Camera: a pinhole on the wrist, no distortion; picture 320 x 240 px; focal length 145.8 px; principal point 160.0 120.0 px. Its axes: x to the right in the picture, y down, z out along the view. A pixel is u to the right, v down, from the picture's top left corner.
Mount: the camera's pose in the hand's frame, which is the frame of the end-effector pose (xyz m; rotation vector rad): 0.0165 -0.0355 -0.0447 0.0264 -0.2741 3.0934
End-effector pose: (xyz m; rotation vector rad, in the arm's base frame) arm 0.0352 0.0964 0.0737 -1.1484 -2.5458 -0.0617
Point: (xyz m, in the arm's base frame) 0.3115 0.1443 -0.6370
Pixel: 266 8
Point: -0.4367 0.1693 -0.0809
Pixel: 55 186
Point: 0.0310 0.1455 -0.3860
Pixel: 206 59
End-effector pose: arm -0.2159 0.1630 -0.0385 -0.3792 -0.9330 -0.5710
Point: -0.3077 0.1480 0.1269
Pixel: 98 125
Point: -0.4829 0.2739 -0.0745
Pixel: 278 120
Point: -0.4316 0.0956 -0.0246
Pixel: 229 222
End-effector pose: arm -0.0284 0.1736 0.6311 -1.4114 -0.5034 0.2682
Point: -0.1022 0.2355 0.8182
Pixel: 174 221
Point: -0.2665 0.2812 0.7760
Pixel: 237 159
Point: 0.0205 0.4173 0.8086
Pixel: 66 145
